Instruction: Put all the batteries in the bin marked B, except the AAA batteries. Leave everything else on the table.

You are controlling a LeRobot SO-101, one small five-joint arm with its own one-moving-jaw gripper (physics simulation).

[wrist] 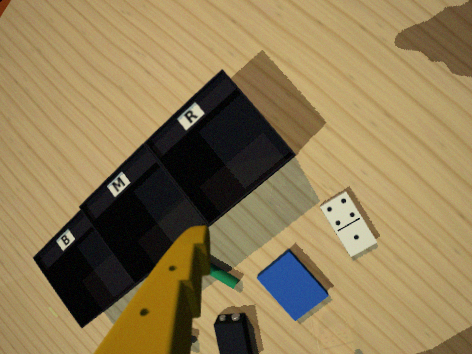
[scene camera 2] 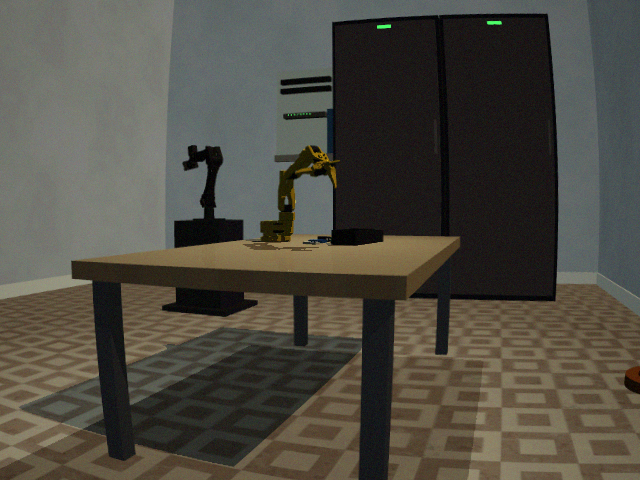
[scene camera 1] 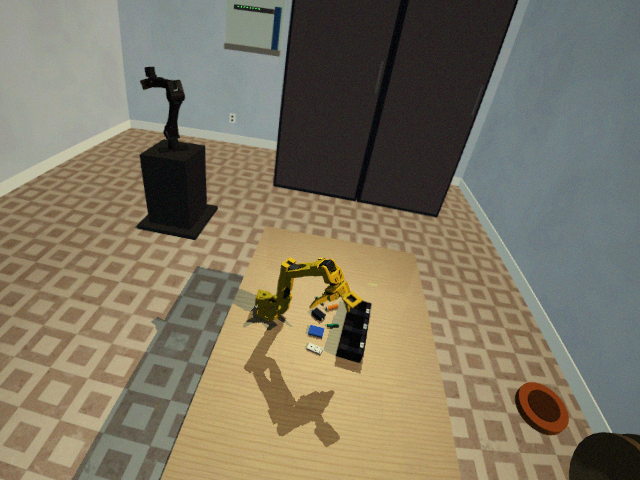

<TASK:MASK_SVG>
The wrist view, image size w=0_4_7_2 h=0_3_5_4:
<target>blue block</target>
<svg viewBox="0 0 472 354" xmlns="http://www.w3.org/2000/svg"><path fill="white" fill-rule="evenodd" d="M288 249L257 275L257 279L291 318L296 321L329 295L323 285L297 256Z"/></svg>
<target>black bin tray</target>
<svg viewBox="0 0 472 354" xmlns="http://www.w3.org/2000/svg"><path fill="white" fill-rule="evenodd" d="M223 69L133 152L79 206L80 210L33 257L50 285L81 328L85 327L147 278L163 255L183 232L193 226L206 225L210 227L295 157L296 154Z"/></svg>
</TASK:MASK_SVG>
